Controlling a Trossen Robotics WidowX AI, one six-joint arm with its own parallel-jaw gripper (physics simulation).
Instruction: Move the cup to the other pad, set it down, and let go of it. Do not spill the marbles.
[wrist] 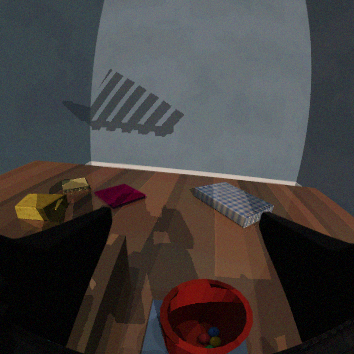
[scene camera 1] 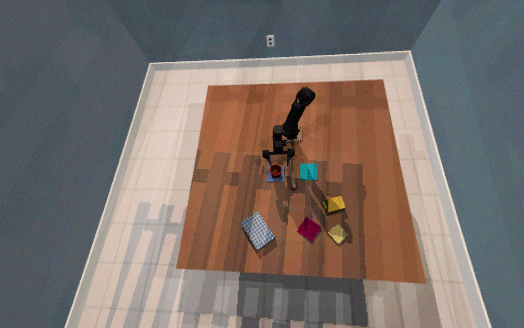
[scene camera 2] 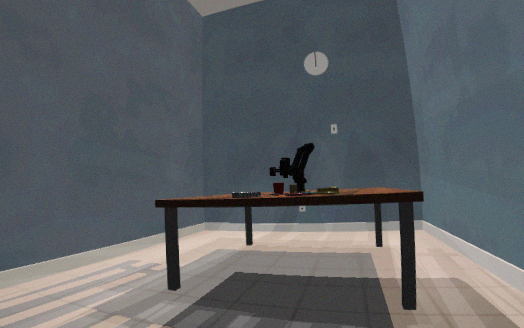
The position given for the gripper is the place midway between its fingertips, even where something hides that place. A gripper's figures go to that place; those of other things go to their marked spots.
Labels:
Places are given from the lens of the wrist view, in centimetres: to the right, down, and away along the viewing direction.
gripper [wrist: 187,218]: 1, 2, 10
wooden bar [wrist: 94,319]: -6, 12, 11

